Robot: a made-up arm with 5 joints.
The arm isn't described. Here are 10 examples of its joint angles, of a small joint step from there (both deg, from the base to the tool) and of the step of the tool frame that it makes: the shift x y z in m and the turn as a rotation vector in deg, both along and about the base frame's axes.
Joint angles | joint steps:
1: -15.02 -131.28 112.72 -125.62 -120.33 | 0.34 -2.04 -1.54 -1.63 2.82
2: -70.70 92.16 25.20 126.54 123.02 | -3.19 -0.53 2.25 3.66 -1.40
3: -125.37 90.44 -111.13 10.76 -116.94 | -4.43 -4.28 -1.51 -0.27 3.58
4: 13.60 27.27 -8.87 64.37 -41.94 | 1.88 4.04 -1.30 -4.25 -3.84
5: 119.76 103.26 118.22 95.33 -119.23 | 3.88 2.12 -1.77 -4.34 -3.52
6: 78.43 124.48 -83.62 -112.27 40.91 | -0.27 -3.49 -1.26 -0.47 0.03
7: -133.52 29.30 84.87 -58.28 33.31 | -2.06 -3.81 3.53 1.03 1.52
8: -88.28 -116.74 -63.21 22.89 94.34 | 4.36 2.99 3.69 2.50 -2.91
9: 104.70 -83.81 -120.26 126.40 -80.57 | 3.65 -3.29 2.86 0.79 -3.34
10: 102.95 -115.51 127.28 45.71 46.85 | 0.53 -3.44 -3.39 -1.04 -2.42
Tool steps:
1: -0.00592 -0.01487 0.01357 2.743 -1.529 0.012
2: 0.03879 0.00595 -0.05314 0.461 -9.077 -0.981
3: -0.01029 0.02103 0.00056 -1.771 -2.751 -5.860
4: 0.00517 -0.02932 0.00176 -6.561 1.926 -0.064
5: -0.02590 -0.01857 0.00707 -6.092 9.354 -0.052
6: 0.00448 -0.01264 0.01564 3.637 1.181 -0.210
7: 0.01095 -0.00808 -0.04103 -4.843 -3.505 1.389
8: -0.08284 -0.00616 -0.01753 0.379 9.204 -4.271
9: -0.03844 0.04203 0.01220 6.114 7.248 -2.598
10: 0.02401 0.00129 0.01037 0.479 -3.231 -2.548
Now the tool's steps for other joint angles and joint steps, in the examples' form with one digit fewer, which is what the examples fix.
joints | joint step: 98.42 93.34 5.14 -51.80 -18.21 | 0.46 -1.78 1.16 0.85 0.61
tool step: -0.0015 0.0045 -0.0005 1.42 -1.53 0.31
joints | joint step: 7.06 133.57 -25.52 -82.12 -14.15 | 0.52 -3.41 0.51 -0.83 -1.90
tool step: 0.0054 0.0032 0.0094 1.91 -0.45 2.61
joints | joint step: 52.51 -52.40 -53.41 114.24 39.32 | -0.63 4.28 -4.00 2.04 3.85
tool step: 0.0065 0.0284 0.0068 -7.25 -0.01 -0.79
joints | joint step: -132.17 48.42 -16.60 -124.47 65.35 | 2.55 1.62 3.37 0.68 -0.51
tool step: -0.0030 0.0206 0.0111 -0.38 -0.30 3.50
